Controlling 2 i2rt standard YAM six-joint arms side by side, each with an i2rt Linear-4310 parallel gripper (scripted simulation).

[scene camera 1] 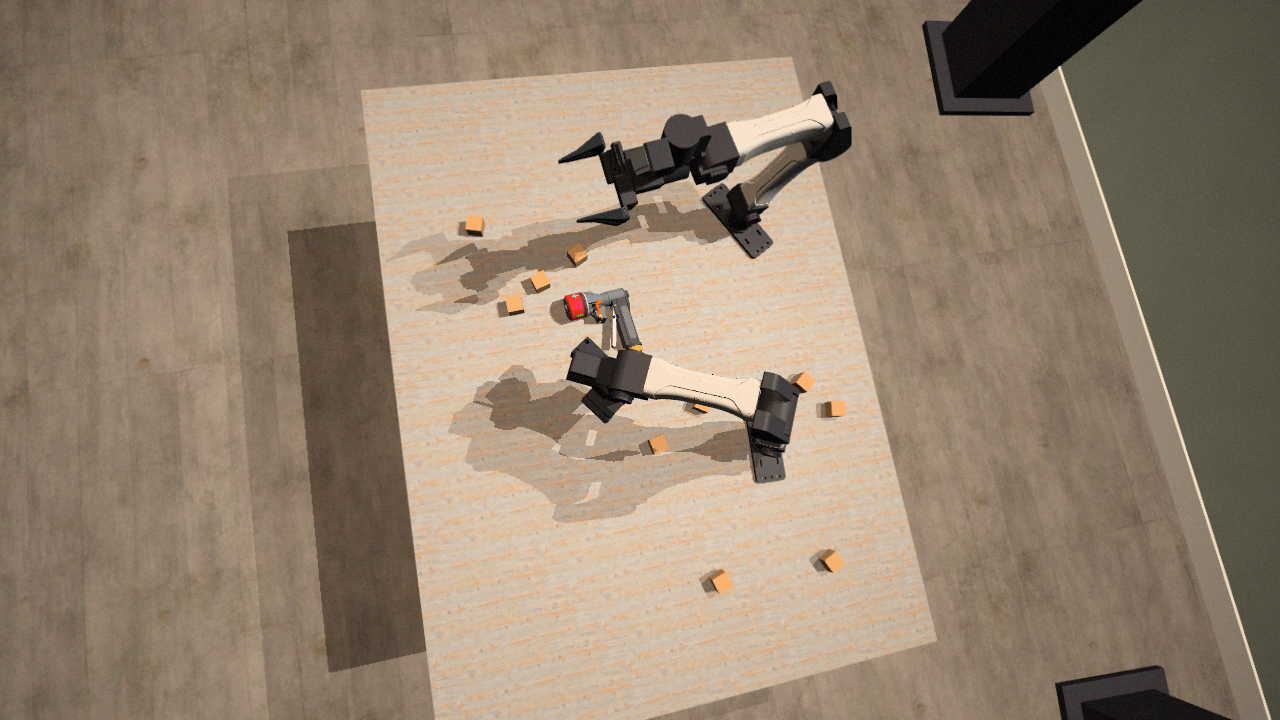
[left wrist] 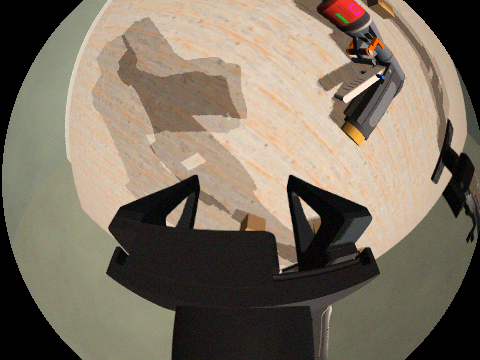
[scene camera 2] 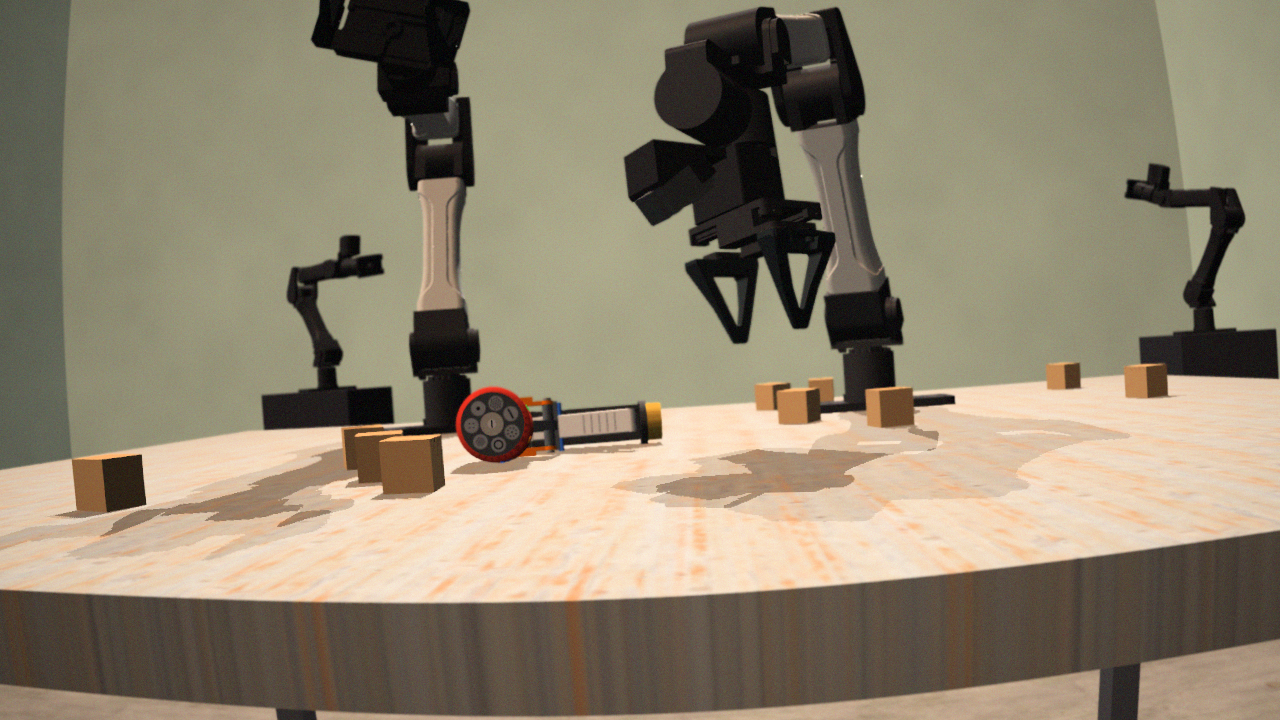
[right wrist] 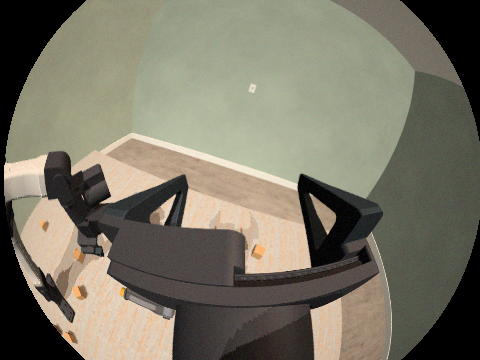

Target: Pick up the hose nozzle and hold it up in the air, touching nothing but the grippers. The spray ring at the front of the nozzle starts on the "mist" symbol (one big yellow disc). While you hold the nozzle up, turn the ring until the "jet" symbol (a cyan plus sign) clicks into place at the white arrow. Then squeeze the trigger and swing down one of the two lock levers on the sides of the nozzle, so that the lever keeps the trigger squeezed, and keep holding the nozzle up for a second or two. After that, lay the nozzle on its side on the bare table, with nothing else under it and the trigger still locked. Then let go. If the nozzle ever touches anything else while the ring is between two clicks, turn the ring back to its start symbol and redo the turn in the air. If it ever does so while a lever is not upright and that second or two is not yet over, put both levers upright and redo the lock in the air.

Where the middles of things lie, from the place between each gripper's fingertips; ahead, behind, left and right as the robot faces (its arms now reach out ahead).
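I see the pale trigger point(scene camera 2: 622, 420) 170 mm to the right of my left hand point(scene camera 2: 769, 336), 30 mm behind it and 70 mm below it.
My right gripper point(scene camera 1: 567, 191), for its part, is 14 cm to the right of the pale trigger, 9 cm past it and 38 cm above it.
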